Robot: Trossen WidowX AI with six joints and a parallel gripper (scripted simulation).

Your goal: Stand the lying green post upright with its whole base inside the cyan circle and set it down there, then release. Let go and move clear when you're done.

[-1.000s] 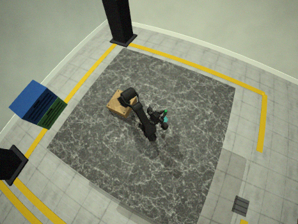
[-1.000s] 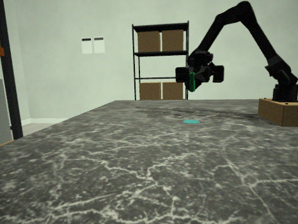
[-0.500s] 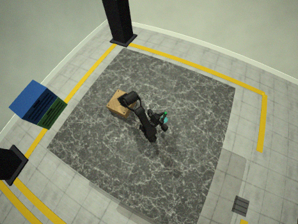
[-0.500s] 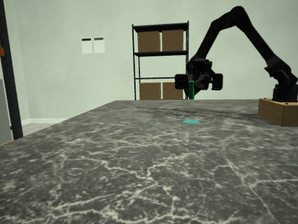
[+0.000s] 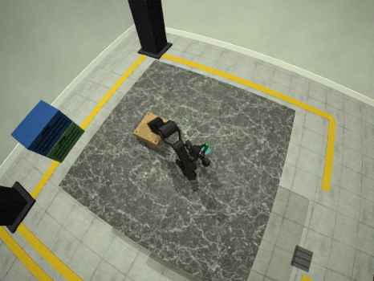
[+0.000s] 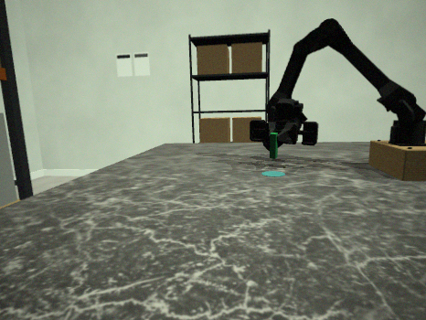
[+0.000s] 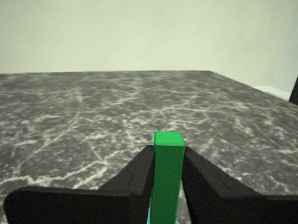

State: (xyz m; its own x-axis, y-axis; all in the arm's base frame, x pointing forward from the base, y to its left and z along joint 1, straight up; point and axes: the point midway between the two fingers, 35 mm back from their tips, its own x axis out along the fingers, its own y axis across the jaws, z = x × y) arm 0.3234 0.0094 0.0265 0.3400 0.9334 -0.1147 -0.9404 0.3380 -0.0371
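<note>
My hand is 10 mm short of the cyan circle, 30 mm to the right of it and 100 mm above it. Also, from my hand: green post (10 mm ahead, 30 mm to the left, 20 mm below).
</note>
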